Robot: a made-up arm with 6 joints. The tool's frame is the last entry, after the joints. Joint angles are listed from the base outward. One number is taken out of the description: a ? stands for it. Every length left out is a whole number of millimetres.
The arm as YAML. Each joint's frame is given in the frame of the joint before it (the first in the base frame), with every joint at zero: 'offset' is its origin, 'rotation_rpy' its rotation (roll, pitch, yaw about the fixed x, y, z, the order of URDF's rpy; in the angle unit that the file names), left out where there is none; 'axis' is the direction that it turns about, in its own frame. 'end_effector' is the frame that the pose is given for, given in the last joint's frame.
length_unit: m
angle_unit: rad
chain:
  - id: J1
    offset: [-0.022, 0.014, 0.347]
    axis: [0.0, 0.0, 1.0]
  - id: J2
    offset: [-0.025, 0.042, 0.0]
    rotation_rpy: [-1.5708, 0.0, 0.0]
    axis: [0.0, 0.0, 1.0]
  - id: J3
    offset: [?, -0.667, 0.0]
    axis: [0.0, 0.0, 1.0]
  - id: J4
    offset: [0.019, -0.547, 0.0]
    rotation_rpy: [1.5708, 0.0, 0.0]
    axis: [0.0, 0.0, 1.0]
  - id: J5
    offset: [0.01, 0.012, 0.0]
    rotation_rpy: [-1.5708, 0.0, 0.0]
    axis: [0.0, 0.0, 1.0]
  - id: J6
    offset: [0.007, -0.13, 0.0]
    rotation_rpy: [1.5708, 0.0, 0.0]
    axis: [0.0, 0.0, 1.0]
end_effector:
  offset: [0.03, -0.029, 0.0]
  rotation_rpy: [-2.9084, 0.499, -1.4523]
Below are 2 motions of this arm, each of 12 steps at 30 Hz.
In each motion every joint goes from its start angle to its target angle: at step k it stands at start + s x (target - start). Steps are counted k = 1, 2, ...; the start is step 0. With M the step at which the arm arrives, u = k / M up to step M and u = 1 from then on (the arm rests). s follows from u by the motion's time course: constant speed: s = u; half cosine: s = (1 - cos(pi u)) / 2; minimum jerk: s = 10 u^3 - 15 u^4 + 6 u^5.
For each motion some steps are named. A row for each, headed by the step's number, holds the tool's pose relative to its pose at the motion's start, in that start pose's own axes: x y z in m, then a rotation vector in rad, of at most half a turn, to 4 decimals.
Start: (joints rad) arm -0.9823 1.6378 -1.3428 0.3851 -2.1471 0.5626
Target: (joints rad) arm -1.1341 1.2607 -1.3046 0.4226 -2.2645 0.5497
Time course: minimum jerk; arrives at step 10
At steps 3, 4, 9, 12:
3: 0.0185 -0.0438 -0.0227 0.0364 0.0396 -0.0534
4: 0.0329 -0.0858 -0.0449 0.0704 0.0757 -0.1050
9: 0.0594 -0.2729 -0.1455 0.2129 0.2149 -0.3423
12: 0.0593 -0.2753 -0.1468 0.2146 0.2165 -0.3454

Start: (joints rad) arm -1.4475 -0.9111 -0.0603 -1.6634 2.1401 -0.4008
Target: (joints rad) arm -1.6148 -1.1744 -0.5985 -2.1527 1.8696 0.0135
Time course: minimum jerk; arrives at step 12
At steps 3, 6, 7, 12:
3: 0.0555 -0.0282 -0.0137 -0.0434 -0.0472 -0.1352
6: 0.2458 -0.1743 -0.0615 -0.2334 -0.2177 -0.6341
7: 0.3070 -0.2448 -0.0783 -0.3174 -0.2793 -0.8171
12: 0.4133 -0.4252 -0.1133 -0.5303 -0.4095 -1.2037

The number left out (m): -0.022
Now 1 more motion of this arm.
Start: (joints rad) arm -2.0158 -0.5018 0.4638 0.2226 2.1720 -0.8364
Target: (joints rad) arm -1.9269 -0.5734 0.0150 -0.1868 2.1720 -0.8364
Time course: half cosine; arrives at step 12
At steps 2, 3, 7, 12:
2: 0.0038 -0.0025 0.0199 0.0070 -0.0403 -0.0019
3: 0.0079 -0.0062 0.0436 0.0155 -0.0880 -0.0057
7: 0.0227 -0.0468 0.1892 0.0683 -0.3730 -0.0635
12: 0.0210 -0.0996 0.2980 0.1097 -0.5814 -0.1479

